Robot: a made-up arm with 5 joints.
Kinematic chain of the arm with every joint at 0, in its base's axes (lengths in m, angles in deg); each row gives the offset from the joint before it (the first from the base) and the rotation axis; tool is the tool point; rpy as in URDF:
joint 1: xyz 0.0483 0 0.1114 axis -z
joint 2: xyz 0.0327 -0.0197 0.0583 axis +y
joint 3: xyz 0.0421 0 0.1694 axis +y
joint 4: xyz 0.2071 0 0.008 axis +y
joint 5: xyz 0.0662 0.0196 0 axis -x
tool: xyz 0 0 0 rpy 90 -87.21 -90
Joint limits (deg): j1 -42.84..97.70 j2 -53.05..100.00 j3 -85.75..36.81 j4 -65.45..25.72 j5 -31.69..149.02
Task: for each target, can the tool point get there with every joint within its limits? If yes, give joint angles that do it. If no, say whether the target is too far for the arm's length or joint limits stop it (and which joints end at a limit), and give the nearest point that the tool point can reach.
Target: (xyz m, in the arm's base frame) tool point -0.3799 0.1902 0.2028
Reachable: no: joint limits stop it (at a limit: joint 2, joint 3, joint 4) | nearest point -0.2248 0.1213 0.4084 | short by 0.267 m
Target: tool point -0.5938 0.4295 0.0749
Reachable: no: too far | nearest point -0.2001 0.1661 0.4084 | short by 0.579 m
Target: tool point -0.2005 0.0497 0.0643
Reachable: no: joint limits stop it (at a limit: joint 2, joint 3, joint 4) | nearest point 0.0322 0.0032 -0.0686 | short by 0.272 m
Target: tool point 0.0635 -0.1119 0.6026
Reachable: yes | joints 82.19 -16.74 -51.40 -5.15 38.20
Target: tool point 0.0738 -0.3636 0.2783
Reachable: yes | joints 85.97 7.44 5.96 -1.48 92.19
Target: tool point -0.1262 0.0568 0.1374
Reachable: no: joint limits stop it (at a limit: joint 2, joint 3, joint 4) | nearest point 0.0327 0.0051 -0.0686 | short by 0.265 m
